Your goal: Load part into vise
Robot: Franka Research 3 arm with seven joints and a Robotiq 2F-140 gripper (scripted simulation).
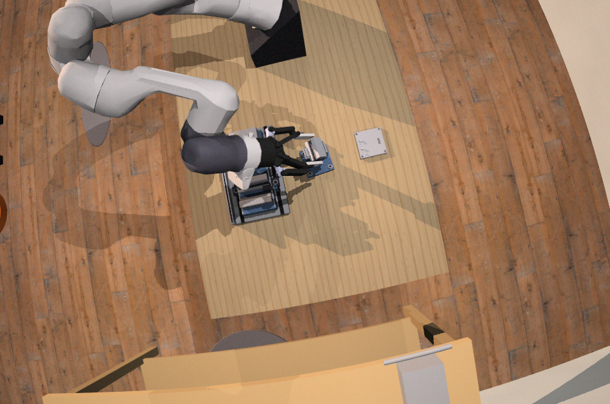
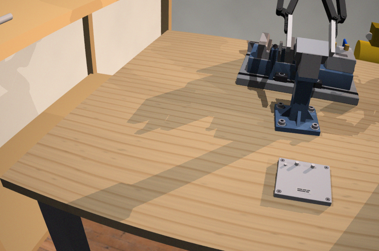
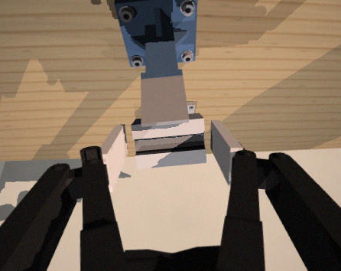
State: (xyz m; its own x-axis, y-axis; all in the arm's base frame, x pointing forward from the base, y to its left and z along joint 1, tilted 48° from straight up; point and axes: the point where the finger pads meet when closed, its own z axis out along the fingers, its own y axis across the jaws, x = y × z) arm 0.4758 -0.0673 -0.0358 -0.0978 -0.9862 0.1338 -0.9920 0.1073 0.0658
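The part lies 1 cm to the left of my hand and 1 cm below it. Also, from my hand: work stop 15 cm to the right, 8 cm below, 5 cm ahead; then v-block post 12 cm below, 2 cm to the left; then work stop post 13 cm to the right, 12 cm below, 6 cm ahead.
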